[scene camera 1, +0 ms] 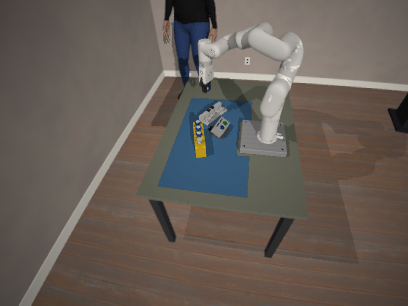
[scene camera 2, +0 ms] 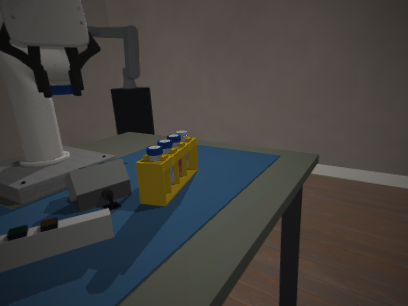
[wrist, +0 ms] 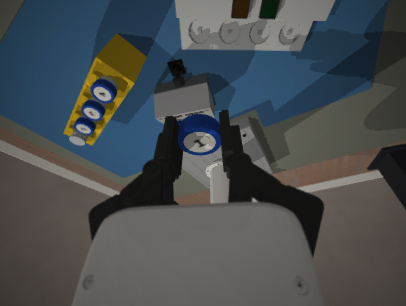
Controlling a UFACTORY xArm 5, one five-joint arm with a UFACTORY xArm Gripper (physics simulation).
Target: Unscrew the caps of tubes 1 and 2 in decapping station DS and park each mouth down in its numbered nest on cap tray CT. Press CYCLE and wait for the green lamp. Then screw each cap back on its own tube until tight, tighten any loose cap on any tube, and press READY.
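Seen in the pictures: gripper, fingertip midpoint: (scene camera 1: 206, 90) (scene camera 2: 63, 96) (wrist: 199, 125); arm's base at its link origin: (scene camera 1: 267, 136) (scene camera 2: 46, 159).
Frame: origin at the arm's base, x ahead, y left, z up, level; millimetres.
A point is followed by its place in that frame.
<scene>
My gripper (scene camera 1: 206, 89) @(x 414, y -80, z 208 mm) (scene camera 2: 62, 91) @(x 414, y -80, z 208 mm) (wrist: 199, 125) @(x 414, y -80, z 208 mm) is shut on a blue cap (scene camera 2: 62, 89) @(x 429, y -85, z 220 mm) (wrist: 200, 143) @(x 412, y -80, z 226 mm) marked 1, held high above the table. The yellow tube rack (scene camera 1: 200, 150) @(x 344, y 251, z 26 mm) (scene camera 2: 151, 184) @(x 437, y 51, z 14 mm) (wrist: 119, 56) @(x 441, y 53, z 23 mm) stands on the blue mat. It holds three blue-capped tubes and an uncapped whitish tube (scene camera 1: 199, 141) @(x 353, y 234, z 80 mm) (scene camera 2: 181, 134) (wrist: 77, 140) @(x 358, y 219, z 84 mm) at one end. The white cap tray (scene camera 1: 212, 115) @(x 395, y -121, z -27 mm) (scene camera 2: 75, 236) @(x 454, y -118, z -12 mm) (wrist: 240, 44) @(x 368, y -137, z -23 mm) shows a row of empty round nests in the wrist view. Its orange lamp (scene camera 2: 49, 224) @(x 437, y -146, z 18 mm) (wrist: 240, 8) @(x 430, y -144, z 19 mm) and green lamp (scene camera 2: 18, 232) @(x 423, y -182, z 18 mm) (wrist: 269, 8) @(x 417, y -181, z 19 mm) look dark.
A grey button box (scene camera 1: 218, 131) @(x 295, y 60, z 21 mm) (scene camera 2: 97, 185) @(x 337, y -17, z 11 mm) (wrist: 184, 100) @(x 328, y -10, z 27 mm) with green and blue buttons stands between the rack and the robot base (scene camera 1: 262, 146) @(x 14, y 90, z -1 mm) (scene camera 2: 15, 189) @(x 172, y -123, z -3 mm). A small black part (scene camera 2: 109, 196) @(x 369, y -10, z -9 mm) (wrist: 176, 67) @(x 371, y -8, z -29 mm) sticks out beside the box. A person (scene camera 1: 192, 40) stands behind the table.
</scene>
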